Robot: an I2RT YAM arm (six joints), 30 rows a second.
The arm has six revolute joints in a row. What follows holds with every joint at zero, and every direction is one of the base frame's.
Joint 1 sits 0.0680 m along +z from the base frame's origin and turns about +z.
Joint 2 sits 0.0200 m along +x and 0.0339 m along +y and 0.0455 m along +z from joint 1 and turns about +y.
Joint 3 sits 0.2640 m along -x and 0.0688 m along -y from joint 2 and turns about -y.
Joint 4 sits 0.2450 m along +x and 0.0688 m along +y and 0.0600 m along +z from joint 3 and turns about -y.
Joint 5 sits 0.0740 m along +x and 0.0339 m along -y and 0.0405 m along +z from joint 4 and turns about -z.
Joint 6 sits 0.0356 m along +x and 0.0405 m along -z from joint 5 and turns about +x.
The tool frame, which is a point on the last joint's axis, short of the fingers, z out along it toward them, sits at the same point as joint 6; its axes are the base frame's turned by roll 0.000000, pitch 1.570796 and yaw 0.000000 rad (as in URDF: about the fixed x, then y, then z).
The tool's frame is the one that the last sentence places.
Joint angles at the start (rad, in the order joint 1, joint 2, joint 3, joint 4, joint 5, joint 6):
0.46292 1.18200 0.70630 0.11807 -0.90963 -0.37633
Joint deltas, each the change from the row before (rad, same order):
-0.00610 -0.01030 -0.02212 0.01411 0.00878 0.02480
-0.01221 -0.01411 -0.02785 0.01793 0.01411 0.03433
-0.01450 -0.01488 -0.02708 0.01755 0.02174 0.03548
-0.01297 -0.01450 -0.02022 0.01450 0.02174 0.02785
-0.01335 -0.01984 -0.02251 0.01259 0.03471 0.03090
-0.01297 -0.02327 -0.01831 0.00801 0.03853 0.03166
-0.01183 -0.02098 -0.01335 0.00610 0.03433 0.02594
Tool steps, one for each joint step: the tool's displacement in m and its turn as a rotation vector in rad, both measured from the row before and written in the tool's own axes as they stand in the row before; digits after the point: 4 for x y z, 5 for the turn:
0.0043 0.0016 -0.0021 0.01465 0.00227 0.02431
0.0054 0.0012 -0.0037 0.02609 0.00280 0.03371
0.0053 0.0004 -0.0042 0.03593 0.00353 0.03454
0.0033 -0.0001 -0.0039 0.03514 0.00027 0.02408
0.0034 0.0000 -0.0046 0.04834 0.00153 0.02655
0.0018 -0.0001 -0.0050 0.05223 -0.00133 0.02532
0.0007 -0.0005 -0.0045 0.04709 -0.00418 0.01916

